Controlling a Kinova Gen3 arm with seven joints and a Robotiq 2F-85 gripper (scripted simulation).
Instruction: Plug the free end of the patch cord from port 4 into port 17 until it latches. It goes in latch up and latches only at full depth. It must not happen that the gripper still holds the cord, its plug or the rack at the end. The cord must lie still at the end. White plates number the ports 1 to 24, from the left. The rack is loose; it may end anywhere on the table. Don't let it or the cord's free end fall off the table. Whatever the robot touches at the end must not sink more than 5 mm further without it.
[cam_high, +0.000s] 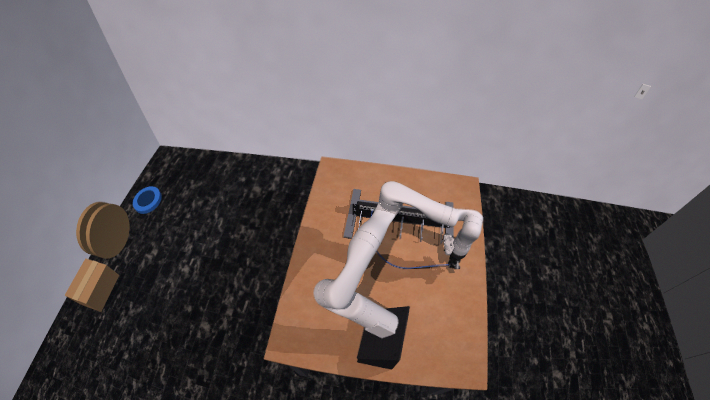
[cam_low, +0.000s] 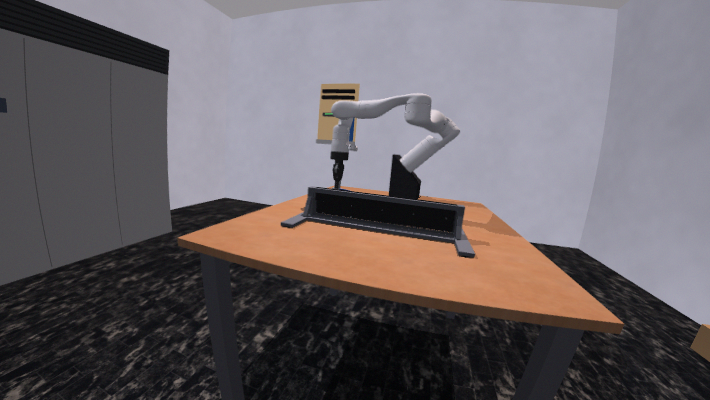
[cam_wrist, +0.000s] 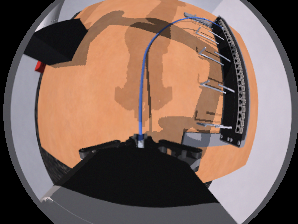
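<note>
My gripper is now 1 cm to the left of the plug and 1 cm above it.
</note>
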